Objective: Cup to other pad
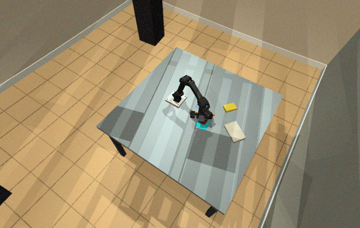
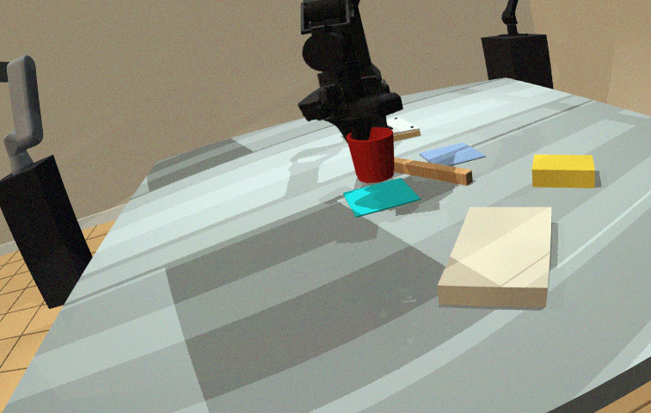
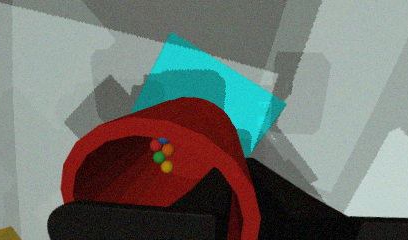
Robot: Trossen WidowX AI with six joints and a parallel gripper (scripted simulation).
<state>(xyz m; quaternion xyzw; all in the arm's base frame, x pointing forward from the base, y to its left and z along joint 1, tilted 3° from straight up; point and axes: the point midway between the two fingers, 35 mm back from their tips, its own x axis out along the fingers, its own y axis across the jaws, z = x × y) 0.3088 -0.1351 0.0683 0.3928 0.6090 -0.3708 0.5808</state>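
The cyan pad lies 30 mm ahead of my gripper tip, 10 mm to the left of it and 80 mm below it. The rest, counted from my gripper tip: red cup (30 mm ahead, 10 mm to the left); then wooden bar (20 mm behind, 110 mm to the left, 70 mm below); then pale blue pad (60 mm behind, 200 mm to the left, 80 mm below).
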